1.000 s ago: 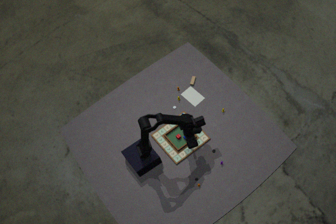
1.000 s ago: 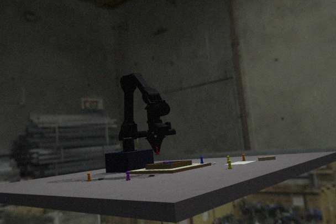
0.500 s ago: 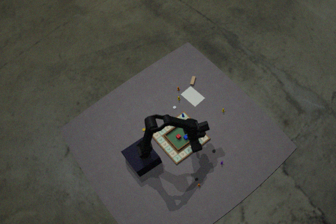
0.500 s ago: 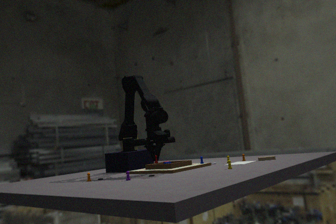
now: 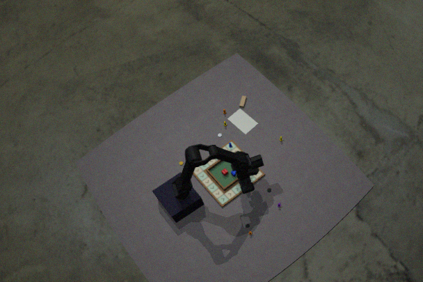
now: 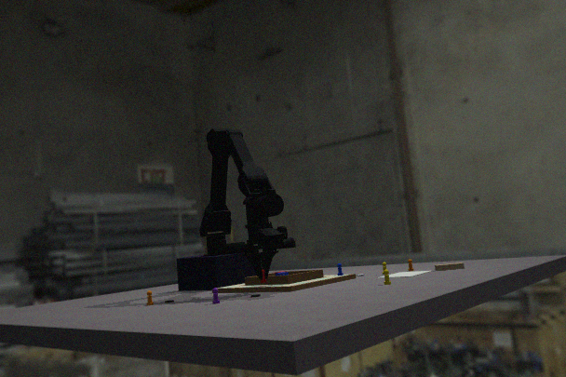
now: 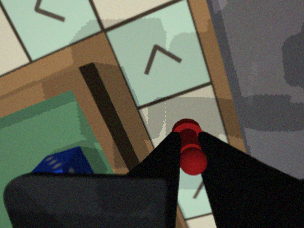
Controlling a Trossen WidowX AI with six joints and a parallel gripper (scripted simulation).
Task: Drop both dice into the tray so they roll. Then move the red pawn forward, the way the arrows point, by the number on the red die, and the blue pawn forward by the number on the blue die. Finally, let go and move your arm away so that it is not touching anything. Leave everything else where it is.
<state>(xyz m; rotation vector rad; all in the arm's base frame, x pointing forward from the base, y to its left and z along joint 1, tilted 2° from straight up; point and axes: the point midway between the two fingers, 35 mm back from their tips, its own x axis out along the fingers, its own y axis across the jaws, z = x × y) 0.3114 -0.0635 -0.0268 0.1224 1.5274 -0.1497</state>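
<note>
Now: the red pawn 10 mm above my gripper tip. The rest, counted from my gripper tip: blue pawn 240 mm to the left, 40 mm ahead; white disc 340 mm to the left, 30 mm below, 30 mm ahead; purple pawn 210 mm to the right, 100 mm ahead, 10 mm below.
</note>
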